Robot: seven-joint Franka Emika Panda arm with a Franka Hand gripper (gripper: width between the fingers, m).
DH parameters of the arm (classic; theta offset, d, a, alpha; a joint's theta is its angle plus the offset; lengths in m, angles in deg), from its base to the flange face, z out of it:
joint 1: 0 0.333 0 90
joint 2: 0 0 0 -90
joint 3: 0 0.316 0.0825 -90
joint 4: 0 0 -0.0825 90
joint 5: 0 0.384 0 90
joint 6: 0 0 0.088 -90
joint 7: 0 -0.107 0 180
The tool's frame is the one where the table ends.
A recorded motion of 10 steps. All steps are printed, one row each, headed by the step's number.
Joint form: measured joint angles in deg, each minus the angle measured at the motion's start. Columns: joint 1, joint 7, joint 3, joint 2, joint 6, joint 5, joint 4.
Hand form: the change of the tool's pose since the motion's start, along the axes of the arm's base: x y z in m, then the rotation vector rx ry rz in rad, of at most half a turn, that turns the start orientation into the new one. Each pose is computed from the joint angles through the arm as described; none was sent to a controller.
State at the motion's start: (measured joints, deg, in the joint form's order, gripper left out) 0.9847 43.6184 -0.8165 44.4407 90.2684 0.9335 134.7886
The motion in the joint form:
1: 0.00 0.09 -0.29 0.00 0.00 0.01 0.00
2: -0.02 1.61 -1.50 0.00 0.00 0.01 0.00
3: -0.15 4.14 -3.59 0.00 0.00 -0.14 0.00
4: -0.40 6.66 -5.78 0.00 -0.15 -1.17 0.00
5: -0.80 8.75 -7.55 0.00 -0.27 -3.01 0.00
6: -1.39 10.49 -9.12 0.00 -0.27 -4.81 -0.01
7: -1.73 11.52 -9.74 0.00 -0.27 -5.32 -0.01
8: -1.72 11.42 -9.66 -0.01 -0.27 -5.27 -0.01
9: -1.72 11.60 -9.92 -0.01 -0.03 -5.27 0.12
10: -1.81 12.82 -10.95 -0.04 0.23 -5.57 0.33
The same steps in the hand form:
1: 0.0000 -0.0020 0.0000 0.0037 0.0000 -0.0020
2: 0.0000 -0.0106 -0.0002 0.0185 -0.0007 0.0090
3: -0.0004 -0.0262 -0.0007 0.0415 -0.0027 0.0248
4: -0.0018 -0.0447 -0.0021 0.0505 -0.0017 0.0374
5: -0.0038 -0.0624 -0.0037 0.0405 0.0010 0.0451
6: -0.0062 -0.0797 -0.0052 0.0287 0.0028 0.0459
7: -0.0075 -0.0867 -0.0058 0.0275 0.0031 0.0503
8: -0.0073 -0.0860 -0.0058 0.0274 0.0033 0.0497
9: -0.0072 -0.0877 -0.0067 0.0303 0.0011 0.0497
10: -0.0081 -0.0956 -0.0093 0.0376 0.0000 0.0569

